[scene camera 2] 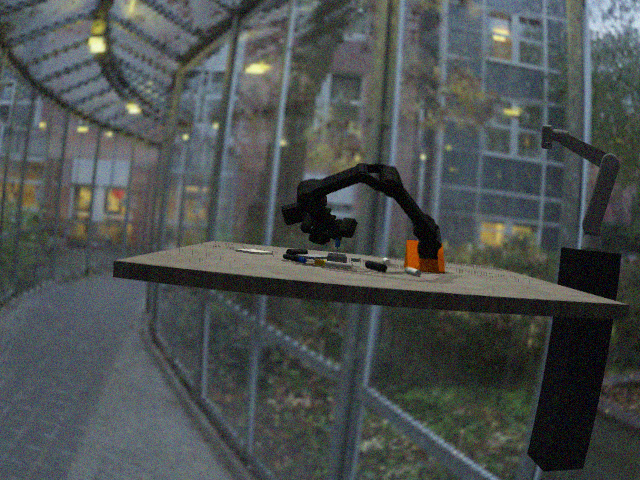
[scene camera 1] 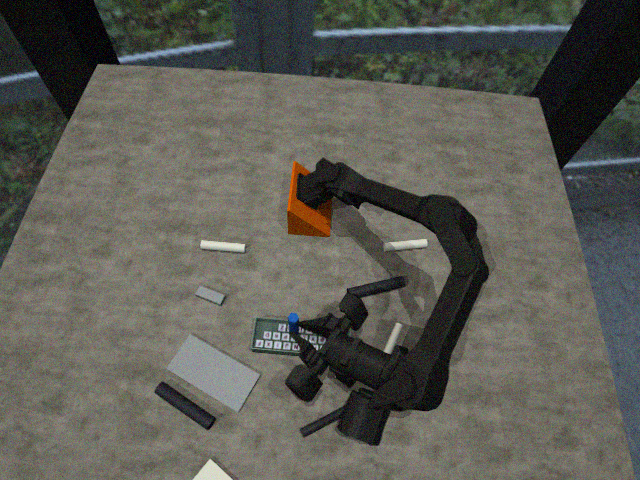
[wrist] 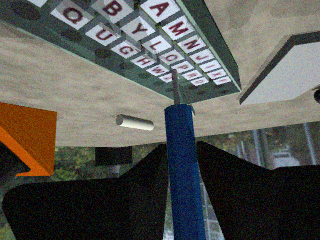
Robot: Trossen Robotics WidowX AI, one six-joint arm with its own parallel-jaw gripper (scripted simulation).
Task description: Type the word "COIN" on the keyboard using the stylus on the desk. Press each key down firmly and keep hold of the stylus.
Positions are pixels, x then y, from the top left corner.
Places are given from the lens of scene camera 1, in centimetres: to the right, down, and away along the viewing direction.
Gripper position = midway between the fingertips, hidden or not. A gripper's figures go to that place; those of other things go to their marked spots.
my gripper (scene camera 1: 293, 328): -5, 16, 74
grey flat pad (scene camera 1: 230, 382): -17, 26, 76
